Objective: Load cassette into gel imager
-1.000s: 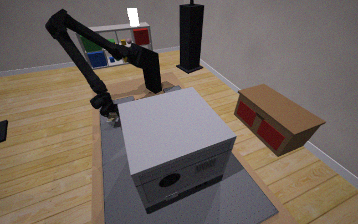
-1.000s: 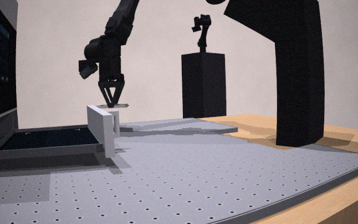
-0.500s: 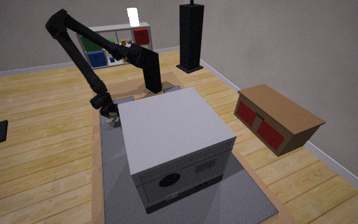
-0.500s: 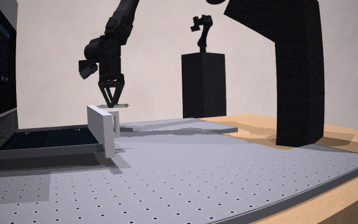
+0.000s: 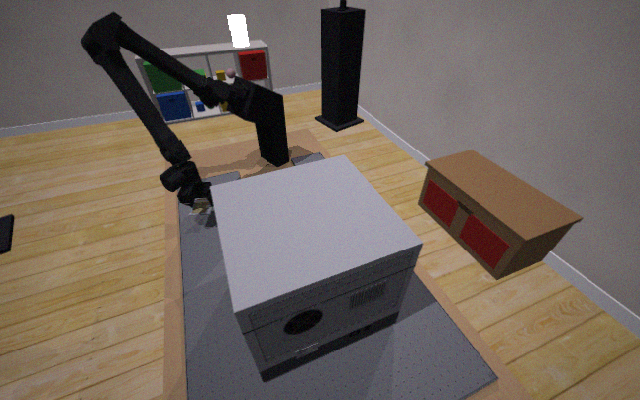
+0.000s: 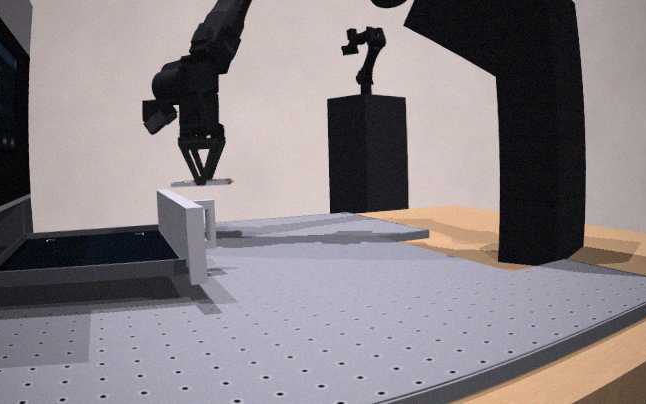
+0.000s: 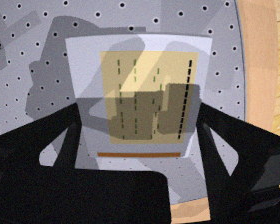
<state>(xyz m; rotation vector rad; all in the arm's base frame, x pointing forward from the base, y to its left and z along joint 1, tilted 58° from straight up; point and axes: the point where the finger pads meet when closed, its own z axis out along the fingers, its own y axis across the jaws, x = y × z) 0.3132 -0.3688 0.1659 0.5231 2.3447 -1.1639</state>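
The drawer is 26 cm ahead of my hand, 22 cm to the left of it and 4 cm below it. Also, from my hand: finished cassette: 1 cm below, 1 cm behind.
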